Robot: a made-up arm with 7 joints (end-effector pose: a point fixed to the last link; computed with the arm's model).
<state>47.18 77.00 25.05 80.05 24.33 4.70 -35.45</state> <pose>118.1 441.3 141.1 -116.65 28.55 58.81</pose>
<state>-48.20 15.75 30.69 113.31 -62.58 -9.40 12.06</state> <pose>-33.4 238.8 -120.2 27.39 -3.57 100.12</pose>
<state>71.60 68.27 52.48 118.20 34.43 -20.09 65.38</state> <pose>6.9 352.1 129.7 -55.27 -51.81 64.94</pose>
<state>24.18 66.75 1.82 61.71 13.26 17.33 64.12</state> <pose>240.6 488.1 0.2 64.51 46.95 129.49</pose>
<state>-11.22 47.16 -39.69 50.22 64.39 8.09 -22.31</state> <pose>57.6 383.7 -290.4 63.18 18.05 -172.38</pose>
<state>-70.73 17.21 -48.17 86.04 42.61 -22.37 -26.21</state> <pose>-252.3 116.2 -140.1 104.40 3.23 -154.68</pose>
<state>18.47 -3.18 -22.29 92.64 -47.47 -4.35 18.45</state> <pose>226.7 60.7 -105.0 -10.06 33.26 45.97</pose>
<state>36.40 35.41 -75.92 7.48 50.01 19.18 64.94</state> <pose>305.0 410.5 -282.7 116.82 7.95 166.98</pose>
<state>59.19 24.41 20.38 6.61 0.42 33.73 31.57</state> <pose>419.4 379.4 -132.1 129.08 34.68 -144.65</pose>
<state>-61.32 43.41 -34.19 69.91 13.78 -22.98 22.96</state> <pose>-193.2 310.1 -220.6 126.35 20.21 146.85</pose>
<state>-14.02 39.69 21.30 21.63 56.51 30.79 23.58</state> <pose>-26.8 488.3 -285.3 105.38 14.56 -114.34</pose>
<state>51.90 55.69 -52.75 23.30 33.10 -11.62 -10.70</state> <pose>308.0 485.4 -93.0 1.75 46.46 128.27</pose>
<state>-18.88 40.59 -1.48 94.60 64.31 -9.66 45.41</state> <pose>110.6 330.4 -195.0 -152.42 64.70 -106.38</pose>
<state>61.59 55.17 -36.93 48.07 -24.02 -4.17 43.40</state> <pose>372.0 407.9 25.4 33.20 6.66 101.91</pose>
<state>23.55 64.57 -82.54 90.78 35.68 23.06 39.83</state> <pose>185.1 303.4 -200.3 119.44 15.85 122.40</pose>
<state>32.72 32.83 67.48 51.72 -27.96 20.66 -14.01</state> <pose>191.5 456.0 -108.8 48.22 70.44 -134.69</pose>
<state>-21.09 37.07 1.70 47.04 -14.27 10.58 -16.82</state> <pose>33.3 372.1 -281.1 33.99 1.05 148.69</pose>
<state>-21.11 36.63 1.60 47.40 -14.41 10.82 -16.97</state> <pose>33.5 368.8 -282.2 34.14 1.22 148.62</pose>
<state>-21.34 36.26 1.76 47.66 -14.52 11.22 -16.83</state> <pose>32.5 366.6 -282.8 34.52 1.08 148.90</pose>
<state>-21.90 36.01 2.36 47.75 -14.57 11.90 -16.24</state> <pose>29.7 366.4 -282.7 35.23 0.44 149.78</pose>
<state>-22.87 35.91 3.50 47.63 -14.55 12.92 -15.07</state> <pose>24.6 368.8 -281.7 36.35 -0.83 151.39</pose>
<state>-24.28 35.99 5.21 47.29 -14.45 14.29 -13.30</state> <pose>17.2 374.0 -279.6 37.83 -2.76 153.76</pose>
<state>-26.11 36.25 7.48 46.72 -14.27 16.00 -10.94</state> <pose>7.3 382.0 -276.2 39.54 -5.29 156.90</pose>
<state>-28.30 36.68 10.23 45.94 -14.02 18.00 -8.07</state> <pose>-4.7 392.5 -271.2 41.33 -8.31 160.73</pose>
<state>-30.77 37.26 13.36 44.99 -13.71 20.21 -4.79</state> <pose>-18.3 405.0 -264.4 43.02 -11.58 165.15</pose>
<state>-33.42 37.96 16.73 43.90 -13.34 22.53 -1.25</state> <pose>-33.0 418.7 -256.0 44.46 -14.89 170.04</pose>
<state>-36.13 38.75 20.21 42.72 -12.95 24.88 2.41</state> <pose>-48.1 433.1 -246.0 45.53 -17.99 175.24</pose>
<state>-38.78 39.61 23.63 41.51 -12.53 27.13 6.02</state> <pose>-62.6 447.4 -234.8 46.19 -20.65 -179.48</pose>
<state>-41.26 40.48 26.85 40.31 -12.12 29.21 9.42</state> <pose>-76.0 460.9 -223.1 46.49 -22.78 -174.35</pose>
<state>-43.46 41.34 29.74 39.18 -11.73 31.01 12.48</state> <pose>-87.5 473.0 -211.6 46.54 -24.30 -169.67</pose>
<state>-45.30 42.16 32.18 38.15 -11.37 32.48 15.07</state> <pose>-96.8 483.3 -201.0 46.43 -25.28 -165.66</pose>
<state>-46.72 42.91 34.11 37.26 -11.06 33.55 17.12</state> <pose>-103.7 491.8 -192.0 46.27 -25.81 -162.54</pose>
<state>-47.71 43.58 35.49 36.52 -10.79 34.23 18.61</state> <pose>-108.1 498.4 -184.9 46.12 -26.01 -160.33</pose>
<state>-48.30 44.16 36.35 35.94 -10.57 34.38 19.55</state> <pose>-110.5 503.3 -179.8 46.05 -25.93 -159.19</pose>
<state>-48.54 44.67 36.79 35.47 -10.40 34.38 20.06</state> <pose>-111.1 506.8 -176.6 45.94 -25.78 -158.61</pose>
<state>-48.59 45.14 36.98 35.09 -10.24 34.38 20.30</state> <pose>-110.6 509.6 -174.4 45.75 -25.63 -158.28</pose>
